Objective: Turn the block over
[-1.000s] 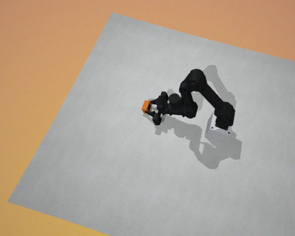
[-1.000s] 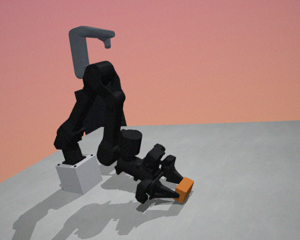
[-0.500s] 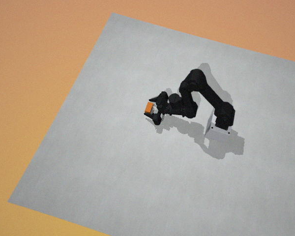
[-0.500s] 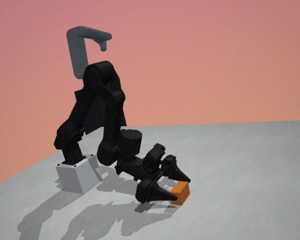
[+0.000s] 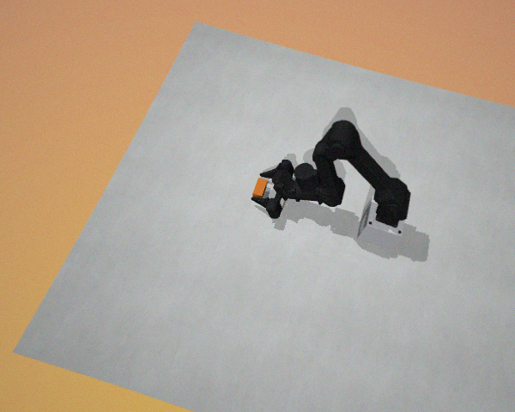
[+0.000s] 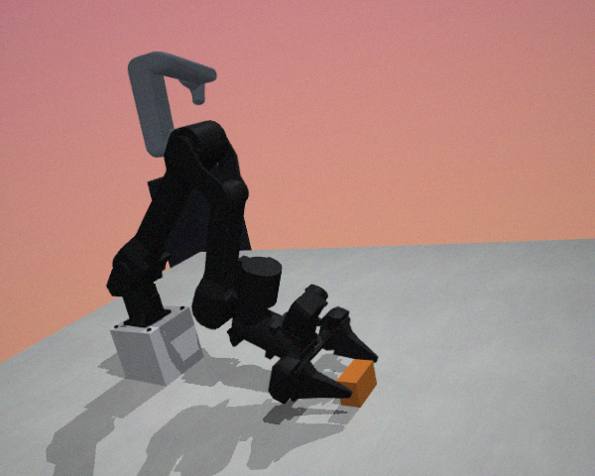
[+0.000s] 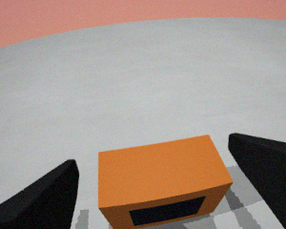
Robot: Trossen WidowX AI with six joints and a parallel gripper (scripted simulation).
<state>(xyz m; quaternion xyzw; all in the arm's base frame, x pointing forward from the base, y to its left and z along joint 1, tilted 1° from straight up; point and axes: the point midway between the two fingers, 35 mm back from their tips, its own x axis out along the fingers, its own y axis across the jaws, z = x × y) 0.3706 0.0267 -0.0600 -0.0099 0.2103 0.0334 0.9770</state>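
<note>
Right now my gripper tip is 20 mm past the orange block and 10 mm above it.
</note>
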